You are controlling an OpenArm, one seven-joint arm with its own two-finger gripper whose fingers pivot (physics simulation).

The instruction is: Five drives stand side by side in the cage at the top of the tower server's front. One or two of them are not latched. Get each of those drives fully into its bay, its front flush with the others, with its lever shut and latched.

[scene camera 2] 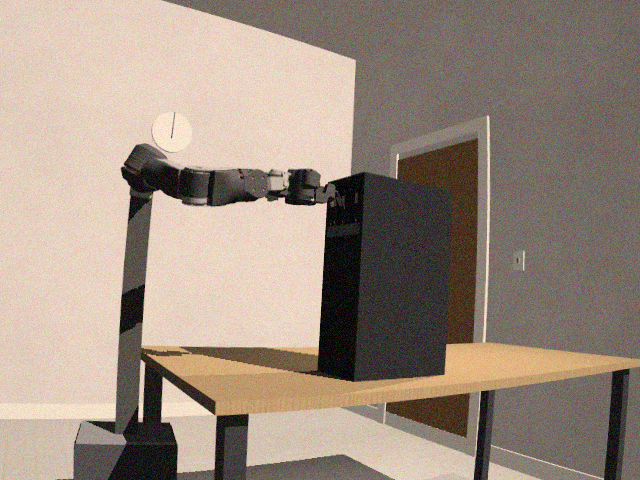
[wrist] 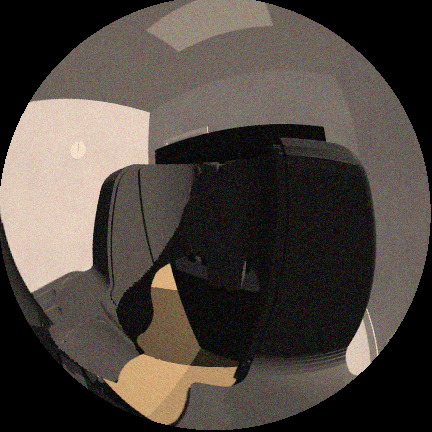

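Observation:
The black tower server [scene camera 2: 403, 279] [wrist: 215, 315] stands upright on the table. The drives [scene camera 2: 355, 200] show as dark upright shapes with small pale marks in the cage at the top of its front. A slanted grey piece [scene camera 2: 339, 199], which looks like a drive's lever standing out, is right by the fingertips in the scene view. My gripper [scene camera 2: 331, 192] [wrist: 230, 227] is shut, with its tips at the cage front. In the wrist view its fingers hide most of the drives and levers. I cannot tell which drive the tips are at, whether they touch it, or which levers are latched.
The wooden table [scene camera 2: 268, 390] [wrist: 155, 380] carries the tower, whose shadow falls across the top. The arm [scene camera 2: 222, 187] reaches level from its post [scene camera 2: 135, 258] at the left. A brown door [scene camera 2: 462, 258] and a grey wall are behind the tower. A round clock [scene camera 2: 172, 132] [wrist: 78, 150] hangs on the pale wall.

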